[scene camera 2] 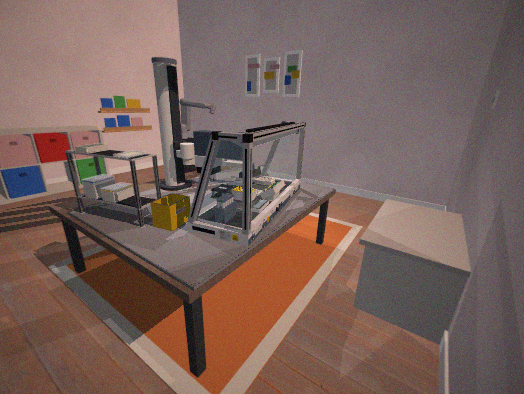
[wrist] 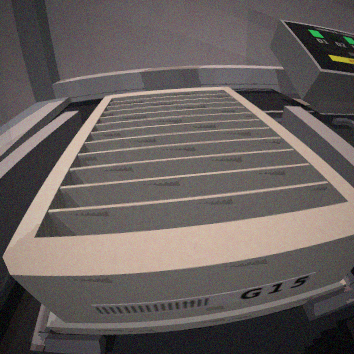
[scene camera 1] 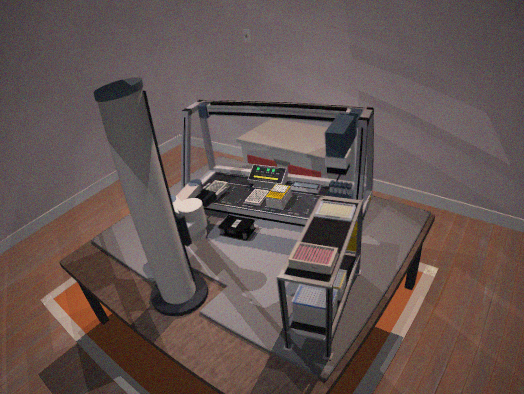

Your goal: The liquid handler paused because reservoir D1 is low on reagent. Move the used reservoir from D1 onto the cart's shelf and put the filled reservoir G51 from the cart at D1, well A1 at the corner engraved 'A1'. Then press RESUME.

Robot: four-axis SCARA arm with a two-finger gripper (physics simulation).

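Seen in the pictures: gripper, between the fingertips: (scene camera 2: 267, 180) (wrist: 179, 122) (scene camera 1: 218, 186); arm's base, origin of its link: (scene camera 2: 175, 185) (scene camera 1: 179, 294).
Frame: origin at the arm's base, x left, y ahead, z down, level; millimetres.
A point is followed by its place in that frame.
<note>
The used reservoir G15 (wrist: 185, 250) (scene camera 1: 218, 188) @[z -93, x 322, y 624 mm], a pale tray with cross ribs, fills the wrist view and sits at the deck's left end. My gripper (wrist: 179, 122) @[z -86, x 347, y 649 mm] (scene camera 1: 214, 191) @[z -86, x 347, y 649 mm] is shut on its long sides, one finger along each; the pads' contact is partly hidden. The cart (scene camera 1: 287, 310) @[z -216, x -550, y 24 mm] (scene camera 2: 135, 192) @[z -203, x -580, y 477 mm] bears a reservoir with red liquid (scene camera 1: 314, 256) @[z -385, x -593, y 121 mm] at the near end of its top and a pale yellow one (scene camera 1: 338, 210) @[z -374, x -535, y 374 mm] at the far end. Their labels are unreadable, so I cannot tell which is G51. The screen (scene camera 1: 268, 172) @[z -135, x 131, y 828 mm] (wrist: 335, 60) @[z -116, x 192, y 780 mm] shows green squares and a yellow bar.
The handler's frame (scene camera 1: 280, 108) @[z -504, x 29, y 855 mm] (scene camera 2: 248, 185) @[z -305, x -390, y 1028 mm] surrounds the deck. A white plate (scene camera 1: 256, 196) @[z -77, x 103, y 675 mm], a yellow tip rack (scene camera 1: 278, 195) @[z -124, x -41, y 675 mm] and the dark pipetting head (scene camera 1: 340, 137) @[z -484, x -377, y 700 mm] are right of G15. A black box (scene camera 1: 238, 227) @[z -63, x 25, y 436 mm] lies before the deck. A yellow bin (scene camera 2: 170, 212) @[z -114, x -507, y 637 mm] stands near the cart.
</note>
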